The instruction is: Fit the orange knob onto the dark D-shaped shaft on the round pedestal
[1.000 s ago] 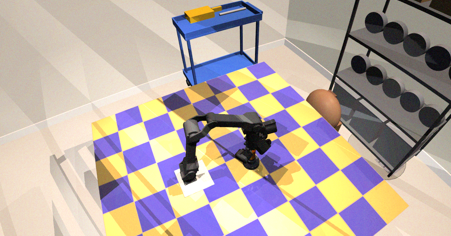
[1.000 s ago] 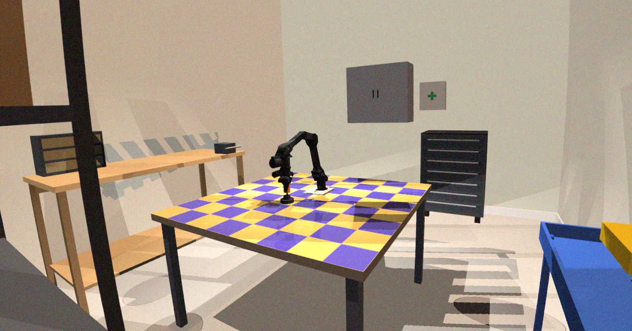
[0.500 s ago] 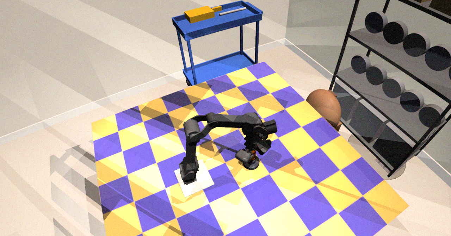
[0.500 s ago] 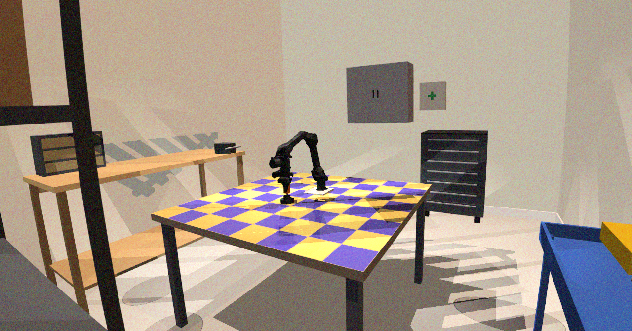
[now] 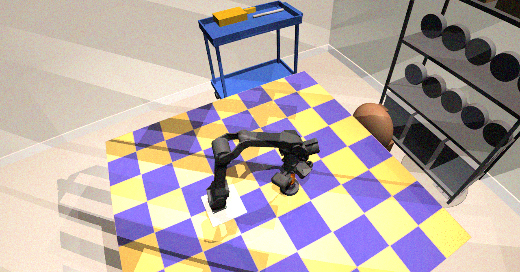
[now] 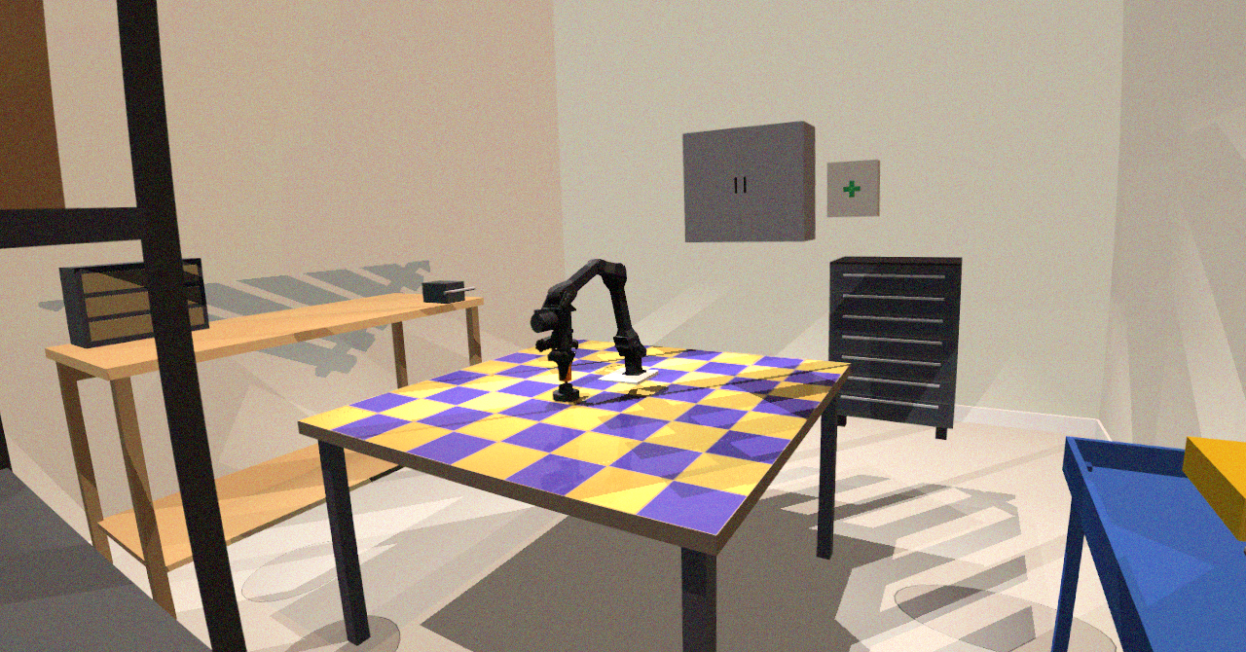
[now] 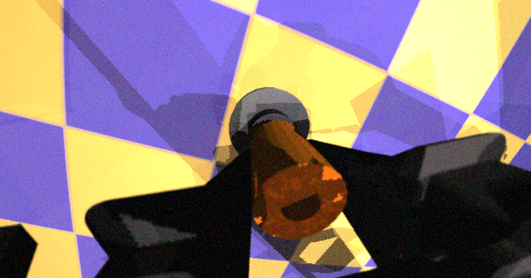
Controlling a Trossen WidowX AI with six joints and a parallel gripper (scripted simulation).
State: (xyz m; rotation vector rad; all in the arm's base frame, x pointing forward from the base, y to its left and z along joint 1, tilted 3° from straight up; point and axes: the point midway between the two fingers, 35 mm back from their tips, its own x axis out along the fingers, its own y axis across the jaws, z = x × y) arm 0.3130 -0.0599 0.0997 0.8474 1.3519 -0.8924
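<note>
The round pedestal lies 40 mm below my gripper tip. Also, from my gripper tip: orange knob 20 mm above.
</note>
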